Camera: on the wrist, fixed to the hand. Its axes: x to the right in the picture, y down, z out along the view.
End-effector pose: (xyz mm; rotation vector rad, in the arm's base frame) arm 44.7 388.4 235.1 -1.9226 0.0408 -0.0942
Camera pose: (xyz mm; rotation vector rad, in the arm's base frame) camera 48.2 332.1 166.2 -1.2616 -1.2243 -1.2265
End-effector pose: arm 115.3 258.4 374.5 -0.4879 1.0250 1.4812
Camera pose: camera 27.5 246.0 382.3 -0.9260 0.6451 -0.0707
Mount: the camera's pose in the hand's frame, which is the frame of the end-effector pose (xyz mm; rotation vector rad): 4.5 84.2 -28.6 0.2794 0.2135 -1.5272
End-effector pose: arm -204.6 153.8 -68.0 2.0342 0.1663 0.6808
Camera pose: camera -228.7 131.6 14.8 1.4448 1.7600 -0.1458
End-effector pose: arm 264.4 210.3 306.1 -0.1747 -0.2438 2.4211
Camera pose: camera 213.5 154.1 259.4 -0.0609 0.0778 0.8872
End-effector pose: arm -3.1 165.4 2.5 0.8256 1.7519 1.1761
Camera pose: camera -25.5 187.1 85.9 -0.5760 1.9774 -0.0361
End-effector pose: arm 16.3 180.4 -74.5 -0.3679 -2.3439 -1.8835
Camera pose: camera 31.8 169.9 12.6 -1.3612 1.8692 1.0439
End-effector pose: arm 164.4 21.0 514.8 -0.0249 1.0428 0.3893
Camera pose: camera 115.1 95.0 510.1 -0.5825 1.0033 -1.1585
